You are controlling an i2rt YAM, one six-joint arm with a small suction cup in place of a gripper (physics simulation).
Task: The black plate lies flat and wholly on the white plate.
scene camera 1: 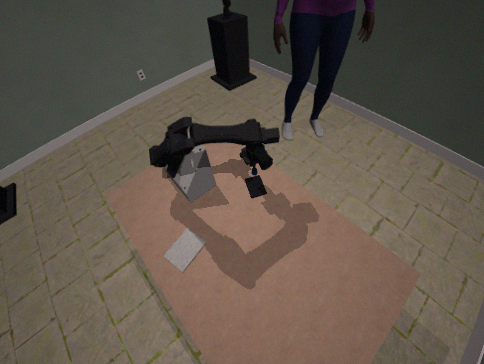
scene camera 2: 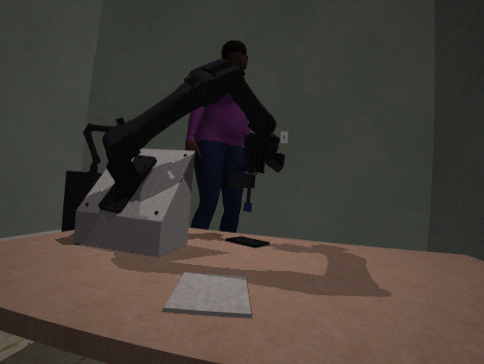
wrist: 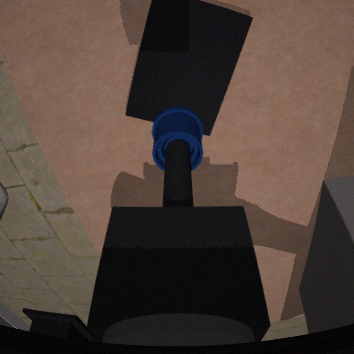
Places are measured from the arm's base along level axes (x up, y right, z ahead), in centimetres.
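Where they show: hand at its tool point: (scene camera 1: pixel 254 172) (scene camera 2: pixel 247 211) (wrist: pixel 177 129); arm's base at its link origin: (scene camera 1: pixel 177 158) (scene camera 2: pixel 130 182).
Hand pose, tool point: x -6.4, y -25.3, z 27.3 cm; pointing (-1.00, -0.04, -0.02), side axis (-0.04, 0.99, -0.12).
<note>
Each offset is from my tool point to the top centre of the thing. Level surfaces: height alone.
The black plate @[dx -9.5, dy +0.4, dz +1.0 cm] (scene camera 1: pixel 256 187) (scene camera 2: pixel 247 242) (wrist: pixel 192 75) lies flat on the table, apart from the white plate. The white plate @[dx -9.8, dy +45.4, dz +6.3 cm] (scene camera 1: pixel 185 250) (scene camera 2: pixel 210 294) lies flat nearer the front edge in the scene camera 2 view, with nothing on it; it does not show in the wrist view. My gripper (scene camera 1: pixel 254 171) (scene camera 2: pixel 247 207) (wrist: pixel 177 140), a blue suction cup on a thin black rod, is open and holds nothing. It hangs well above the black plate's level. In the wrist view the cup overlaps the plate's near edge and hides part of it.
The arm's grey wedge-shaped base (scene camera 1: pixel 202 182) (scene camera 2: pixel 132 232) (wrist: pixel 327 260) stands on the brown table top @[dx -10.5 cm] (scene camera 1: pixel 325 290) (scene camera 2: pixel 350 325), left of the black plate in both scene views. The arm's shadow crosses the table. A person (scene camera 1: pixel 320 45) (scene camera 2: pixel 220 120) stands beyond the table, near a dark pedestal (scene camera 1: pixel 230 47).
</note>
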